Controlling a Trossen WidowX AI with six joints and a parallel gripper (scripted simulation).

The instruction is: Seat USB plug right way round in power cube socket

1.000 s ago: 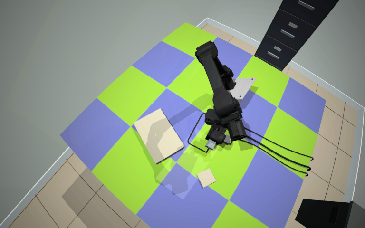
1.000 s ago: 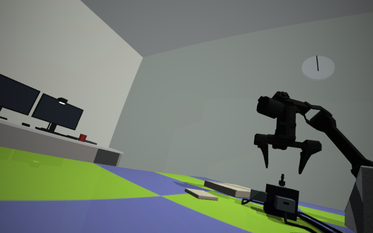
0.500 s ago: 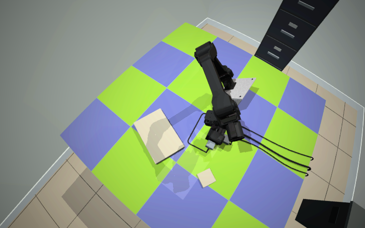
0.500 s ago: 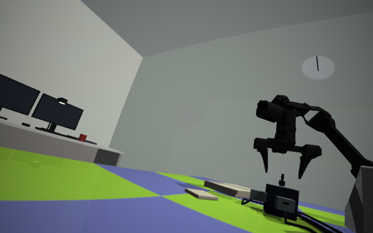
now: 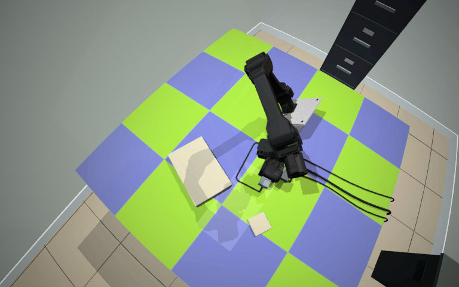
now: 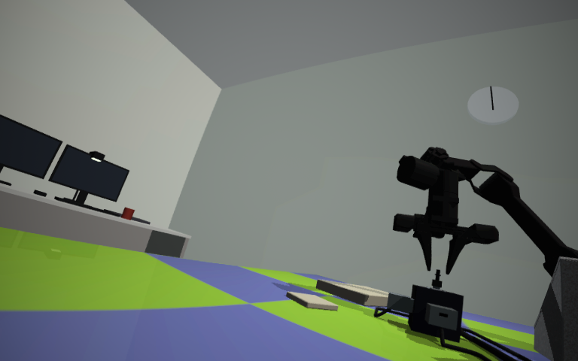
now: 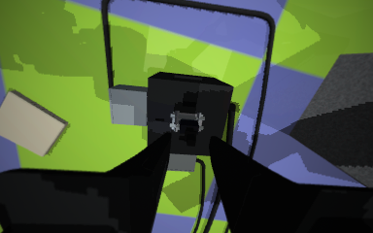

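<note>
The USB plug is 20 mm below my gripper tip. The rest, counted from my gripper tip: beige tile 220 mm ahead, 100 mm below, 60 mm to the left; then beige board 260 mm to the right, 150 mm ahead, 90 mm below.
</note>
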